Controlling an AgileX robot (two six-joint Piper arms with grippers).
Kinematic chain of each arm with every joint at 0, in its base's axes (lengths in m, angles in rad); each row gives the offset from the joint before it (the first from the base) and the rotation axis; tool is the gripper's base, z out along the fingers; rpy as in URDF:
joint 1: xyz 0 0 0.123 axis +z
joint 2: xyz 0 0 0 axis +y
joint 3: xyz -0.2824 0 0.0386 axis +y
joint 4: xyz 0.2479 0 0.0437 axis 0.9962 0 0.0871
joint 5: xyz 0 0 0 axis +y
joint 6: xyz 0.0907 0 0.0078 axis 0.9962 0 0.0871
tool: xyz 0 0 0 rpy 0 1.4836 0
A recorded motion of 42 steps. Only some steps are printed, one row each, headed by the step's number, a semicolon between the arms.
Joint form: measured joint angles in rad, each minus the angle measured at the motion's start. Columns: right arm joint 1, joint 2, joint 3, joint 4, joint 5, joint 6; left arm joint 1, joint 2, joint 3, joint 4, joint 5, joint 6.
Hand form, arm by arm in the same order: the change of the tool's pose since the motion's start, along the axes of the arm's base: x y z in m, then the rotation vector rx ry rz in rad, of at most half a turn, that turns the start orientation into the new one. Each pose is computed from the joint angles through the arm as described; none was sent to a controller.
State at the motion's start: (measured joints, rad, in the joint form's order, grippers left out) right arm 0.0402 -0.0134 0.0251 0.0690 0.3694 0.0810; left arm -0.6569 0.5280 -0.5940 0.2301 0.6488 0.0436
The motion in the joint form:
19: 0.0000 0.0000 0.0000 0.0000 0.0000 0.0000; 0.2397 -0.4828 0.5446 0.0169 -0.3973 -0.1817
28: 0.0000 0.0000 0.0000 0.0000 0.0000 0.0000; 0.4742 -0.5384 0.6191 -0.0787 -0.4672 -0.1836
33: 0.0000 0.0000 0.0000 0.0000 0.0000 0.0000; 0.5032 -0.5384 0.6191 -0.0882 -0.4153 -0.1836
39: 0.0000 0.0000 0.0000 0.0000 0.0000 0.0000; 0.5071 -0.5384 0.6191 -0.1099 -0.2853 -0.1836
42: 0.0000 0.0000 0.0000 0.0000 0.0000 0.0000; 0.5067 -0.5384 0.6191 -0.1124 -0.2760 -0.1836
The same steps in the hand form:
19: 0.0000 0.0000 0.0000 0.0000 0.0000 0.0000; -0.0322 0.0329 -0.1115 -0.2998 -0.2202 0.2028
28: 0.0000 0.0000 0.0000 0.0000 0.0000 0.0000; -0.0310 0.0432 -0.1277 -0.3844 -0.2609 0.4232
33: 0.0000 0.0000 0.0000 0.0000 0.0000 0.0000; -0.0313 0.0454 -0.1324 -0.3698 -0.2169 0.4680
39: 0.0000 0.0000 0.0000 0.0000 0.0000 0.0000; -0.0338 0.0469 -0.1439 -0.3390 -0.0929 0.5097
42: 0.0000 0.0000 0.0000 0.0000 0.0000 0.0000; -0.0341 0.0470 -0.1447 -0.3377 -0.0834 0.5119

